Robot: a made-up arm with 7 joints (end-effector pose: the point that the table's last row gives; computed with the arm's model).
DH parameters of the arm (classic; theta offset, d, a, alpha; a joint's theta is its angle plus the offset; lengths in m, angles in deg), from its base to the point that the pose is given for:
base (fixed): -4.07 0 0 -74.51
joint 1: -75.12 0.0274 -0.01 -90
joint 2: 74 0 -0.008 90
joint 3: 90 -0.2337 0.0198 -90
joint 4: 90 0.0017 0.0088 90
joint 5: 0 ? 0 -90
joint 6: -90 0 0.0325 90
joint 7: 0 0 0 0
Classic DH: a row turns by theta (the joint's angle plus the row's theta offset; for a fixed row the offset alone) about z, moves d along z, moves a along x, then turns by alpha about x.
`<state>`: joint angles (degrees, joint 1 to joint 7).
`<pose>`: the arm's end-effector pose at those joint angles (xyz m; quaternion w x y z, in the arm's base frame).
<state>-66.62 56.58 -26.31 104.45 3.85 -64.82 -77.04</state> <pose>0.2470 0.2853 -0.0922 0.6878 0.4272 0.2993 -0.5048</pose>
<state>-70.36 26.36 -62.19 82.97 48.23 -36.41 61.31</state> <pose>0.3268 0.0917 -0.1863 0.6209 0.6782 -0.3598 -0.1584</pose>
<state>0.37 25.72 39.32 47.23 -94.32 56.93 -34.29</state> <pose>0.0222 0.2236 -0.2955 0.6063 -0.7892 0.0792 0.0575</pose>
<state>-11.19 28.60 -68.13 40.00 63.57 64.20 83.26</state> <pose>0.0501 0.1146 -0.3359 0.3120 0.8686 -0.3807 0.0563</pose>
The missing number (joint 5, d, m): 0.1139
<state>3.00 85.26 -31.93 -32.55 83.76 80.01 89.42</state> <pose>0.1031 0.2074 -0.0819 0.0421 0.6200 -0.6788 0.3912</pose>
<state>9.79 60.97 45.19 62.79 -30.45 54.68 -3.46</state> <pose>-0.0343 0.3683 -0.1476 0.5717 -0.1654 0.5800 0.5563</pose>
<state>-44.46 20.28 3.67 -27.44 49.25 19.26 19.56</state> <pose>0.2332 0.0732 -0.0662 0.7448 0.3896 -0.4092 0.3550</pose>
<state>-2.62 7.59 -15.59 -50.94 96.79 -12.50 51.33</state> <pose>0.0841 0.0155 -0.1519 0.5077 0.4564 -0.6600 0.3137</pose>
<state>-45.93 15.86 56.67 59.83 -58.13 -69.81 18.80</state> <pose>0.2152 0.1809 -0.2417 0.4446 -0.3600 -0.3385 0.7471</pose>
